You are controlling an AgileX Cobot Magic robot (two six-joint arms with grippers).
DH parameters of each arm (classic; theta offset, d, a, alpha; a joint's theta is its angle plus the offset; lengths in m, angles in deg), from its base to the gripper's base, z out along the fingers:
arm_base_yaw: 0 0.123 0 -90
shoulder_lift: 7.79 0 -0.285 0
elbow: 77.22 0 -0.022 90
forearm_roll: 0 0.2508 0 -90
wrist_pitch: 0 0 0.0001 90
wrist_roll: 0 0.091 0 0
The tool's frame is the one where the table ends.
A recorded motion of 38 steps. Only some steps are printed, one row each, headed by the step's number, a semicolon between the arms.
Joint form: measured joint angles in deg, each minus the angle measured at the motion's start. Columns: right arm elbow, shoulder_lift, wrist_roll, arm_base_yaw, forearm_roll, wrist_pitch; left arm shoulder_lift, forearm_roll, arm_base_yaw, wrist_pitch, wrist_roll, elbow.
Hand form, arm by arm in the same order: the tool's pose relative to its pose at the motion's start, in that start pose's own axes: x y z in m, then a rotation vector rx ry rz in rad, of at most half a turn. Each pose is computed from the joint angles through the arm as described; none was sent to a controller.
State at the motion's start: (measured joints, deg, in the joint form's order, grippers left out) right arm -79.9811 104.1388 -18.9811 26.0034 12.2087 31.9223; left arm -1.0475 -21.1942 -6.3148 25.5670 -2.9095 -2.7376
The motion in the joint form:
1: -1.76 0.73 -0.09 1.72 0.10 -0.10; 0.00 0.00 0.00 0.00 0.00 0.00
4: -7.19 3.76 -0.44 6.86 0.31 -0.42; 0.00 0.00 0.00 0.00 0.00 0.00
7: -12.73 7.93 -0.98 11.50 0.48 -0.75; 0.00 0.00 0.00 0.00 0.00 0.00
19: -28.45 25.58 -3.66 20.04 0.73 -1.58; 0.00 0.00 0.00 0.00 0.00 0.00
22: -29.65 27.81 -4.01 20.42 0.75 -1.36; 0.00 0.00 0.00 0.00 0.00 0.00
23: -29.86 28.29 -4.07 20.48 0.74 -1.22; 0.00 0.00 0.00 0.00 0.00 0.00
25: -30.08 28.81 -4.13 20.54 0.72 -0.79; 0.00 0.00 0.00 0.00 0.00 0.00
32: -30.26 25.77 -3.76 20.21 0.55 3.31; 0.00 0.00 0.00 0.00 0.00 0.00
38: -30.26 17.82 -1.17 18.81 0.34 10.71; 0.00 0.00 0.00 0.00 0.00 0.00
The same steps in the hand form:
1: -0.0085 0.0112 0.0015 -0.0171 -0.0199 -0.0249; 0.0000 0.0000 0.0000 0.0000 0.0000 0.0000
4: -0.0304 0.0469 0.0102 -0.0712 -0.0685 -0.0990; 0.0000 0.0000 0.0000 0.0000 0.0000 0.0000
7: -0.0458 0.0824 0.0251 -0.1231 -0.0999 -0.1669; 0.0000 0.0000 0.0000 0.0000 0.0000 0.0000
19: -0.0489 0.1608 0.1104 -0.2226 -0.0880 -0.3177; 0.0000 0.0000 0.0000 0.0000 0.0000 0.0000
22: -0.0431 0.1653 0.1239 -0.2287 -0.0671 -0.3289; 0.0000 0.0000 0.0000 0.0000 0.0000 0.0000
23: -0.0415 0.1660 0.1270 -0.2301 -0.0601 -0.3312; 0.0000 0.0000 0.0000 0.0000 0.0000 0.0000
25: -0.0392 0.1668 0.1303 -0.2325 -0.0477 -0.3342; 0.0000 0.0000 0.0000 0.0000 0.0000 0.0000
32: -0.0490 0.1633 0.1066 -0.2412 -0.0336 -0.3345; 0.0000 0.0000 0.0000 0.0000 0.0000 0.0000
38: -0.0721 0.1485 0.0442 -0.2451 -0.0410 -0.2917; 0.0000 0.0000 0.0000 0.0000 0.0000 0.0000

